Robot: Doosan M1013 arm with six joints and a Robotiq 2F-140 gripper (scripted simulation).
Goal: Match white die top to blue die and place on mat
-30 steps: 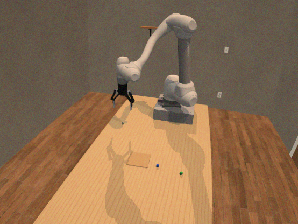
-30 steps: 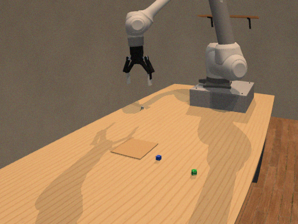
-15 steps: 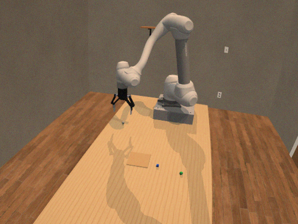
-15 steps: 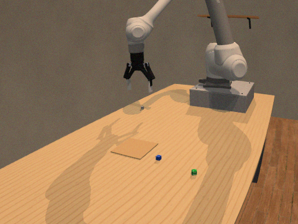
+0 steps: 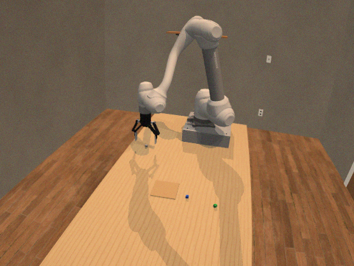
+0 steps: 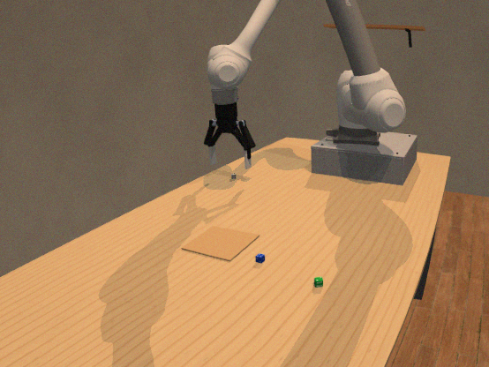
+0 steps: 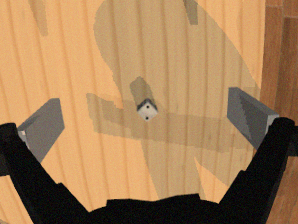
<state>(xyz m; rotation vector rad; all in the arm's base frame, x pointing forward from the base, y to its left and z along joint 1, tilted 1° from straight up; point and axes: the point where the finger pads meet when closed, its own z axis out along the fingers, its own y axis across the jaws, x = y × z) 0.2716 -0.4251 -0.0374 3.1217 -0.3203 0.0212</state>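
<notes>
Right now my hand is 2 cm past the white die and 5 cm above it. Round my hand: tan mat: 45 cm ahead, 17 cm to the left, 6 cm below; then green die: 58 cm ahead, 44 cm to the left, 5 cm below; then blue die: 51 cm ahead, 29 cm to the left, 5 cm below.
</notes>
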